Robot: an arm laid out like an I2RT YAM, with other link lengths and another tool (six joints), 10 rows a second.
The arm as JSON. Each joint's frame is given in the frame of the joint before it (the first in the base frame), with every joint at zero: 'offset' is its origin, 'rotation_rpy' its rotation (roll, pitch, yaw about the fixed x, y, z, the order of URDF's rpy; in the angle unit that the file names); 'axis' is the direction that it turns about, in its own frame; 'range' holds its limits. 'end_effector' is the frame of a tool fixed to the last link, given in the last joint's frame.
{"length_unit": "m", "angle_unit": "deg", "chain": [
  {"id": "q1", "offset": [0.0, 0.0, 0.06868], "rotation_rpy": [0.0, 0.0, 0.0], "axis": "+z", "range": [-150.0, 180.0]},
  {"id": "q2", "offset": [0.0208, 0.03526, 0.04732], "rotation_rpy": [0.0, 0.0, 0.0], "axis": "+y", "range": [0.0, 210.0]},
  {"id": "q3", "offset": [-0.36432, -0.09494, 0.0], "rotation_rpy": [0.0, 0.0, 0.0], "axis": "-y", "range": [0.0, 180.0]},
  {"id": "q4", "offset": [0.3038, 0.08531, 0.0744], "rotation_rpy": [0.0, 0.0, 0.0], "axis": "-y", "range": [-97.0, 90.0]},
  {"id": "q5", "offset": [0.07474, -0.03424, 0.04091], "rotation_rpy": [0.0, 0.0, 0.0], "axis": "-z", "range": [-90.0, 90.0]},
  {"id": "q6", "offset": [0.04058, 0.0, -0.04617], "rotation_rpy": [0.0, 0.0, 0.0], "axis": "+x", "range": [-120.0, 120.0]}
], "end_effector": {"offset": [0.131, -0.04, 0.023], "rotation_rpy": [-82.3, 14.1, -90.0]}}
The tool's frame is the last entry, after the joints.
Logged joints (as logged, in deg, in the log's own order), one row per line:
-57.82 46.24 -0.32 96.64 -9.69 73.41
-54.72 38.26 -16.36 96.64 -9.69 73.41
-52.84 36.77 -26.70 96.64 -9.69 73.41
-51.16 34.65 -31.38 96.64 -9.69 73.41
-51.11 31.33 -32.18 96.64 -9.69 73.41
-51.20 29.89 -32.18 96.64 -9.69 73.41
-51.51 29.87 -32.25 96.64 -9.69 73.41
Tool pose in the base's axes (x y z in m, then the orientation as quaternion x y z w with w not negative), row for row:
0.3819 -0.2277 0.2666 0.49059 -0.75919 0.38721 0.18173
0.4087 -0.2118 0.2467 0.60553 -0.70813 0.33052 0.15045
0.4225 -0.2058 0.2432 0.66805 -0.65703 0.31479 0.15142
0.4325 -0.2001 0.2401 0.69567 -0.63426 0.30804 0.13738
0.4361 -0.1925 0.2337 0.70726 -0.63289 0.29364 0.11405
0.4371 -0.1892 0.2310 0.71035 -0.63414 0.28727 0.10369
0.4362 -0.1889 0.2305 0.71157 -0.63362 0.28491 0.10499
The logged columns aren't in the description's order. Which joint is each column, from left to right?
Columns, left to right: q4, q5, q6, q2, q1, q3.
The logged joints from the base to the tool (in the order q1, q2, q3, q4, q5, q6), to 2 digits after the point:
-9.69 96.64 73.41 -57.82 46.24 -0.32
-9.69 96.64 73.41 -54.72 38.26 -16.36
-9.69 96.64 73.41 -52.84 36.77 -26.70
-9.69 96.64 73.41 -51.16 34.65 -31.38
-9.69 96.64 73.41 -51.11 31.33 -32.18
-9.69 96.64 73.41 -51.20 29.89 -32.18
-9.69 96.64 73.41 -51.51 29.87 -32.25

